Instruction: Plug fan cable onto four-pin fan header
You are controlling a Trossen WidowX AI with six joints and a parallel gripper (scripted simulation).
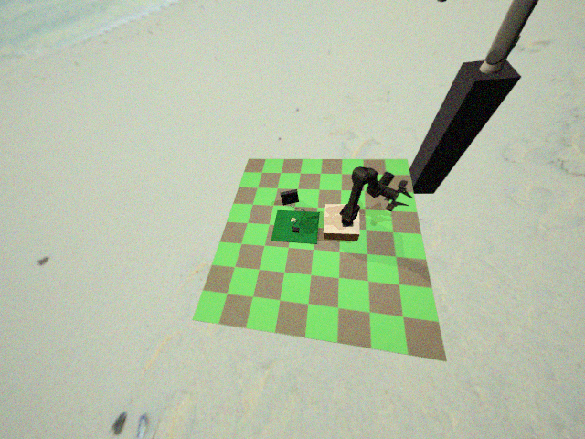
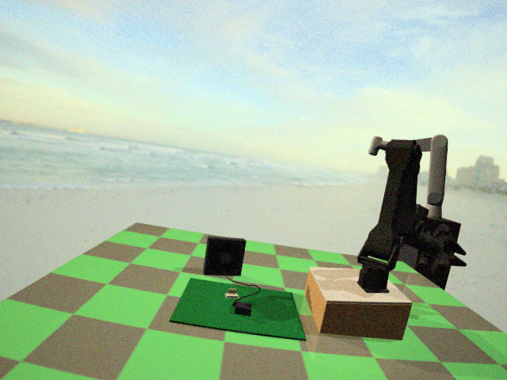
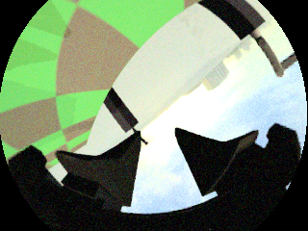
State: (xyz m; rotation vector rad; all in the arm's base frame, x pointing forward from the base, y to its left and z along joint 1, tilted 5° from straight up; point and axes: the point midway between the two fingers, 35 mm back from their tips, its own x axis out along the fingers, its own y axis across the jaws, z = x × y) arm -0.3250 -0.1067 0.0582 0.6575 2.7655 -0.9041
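The dark fan plug lies 68 cm ahead of my gripper tip, 11 cm to the left of it and 16 cm below it. Round my gripper tip: black fan (74 cm ahead, 11 cm to the right, 12 cm below); dark green board (68 cm ahead, 8 cm to the left, 19 cm below); four-pin fan header (71 cm ahead, 4 cm to the left, 18 cm below).
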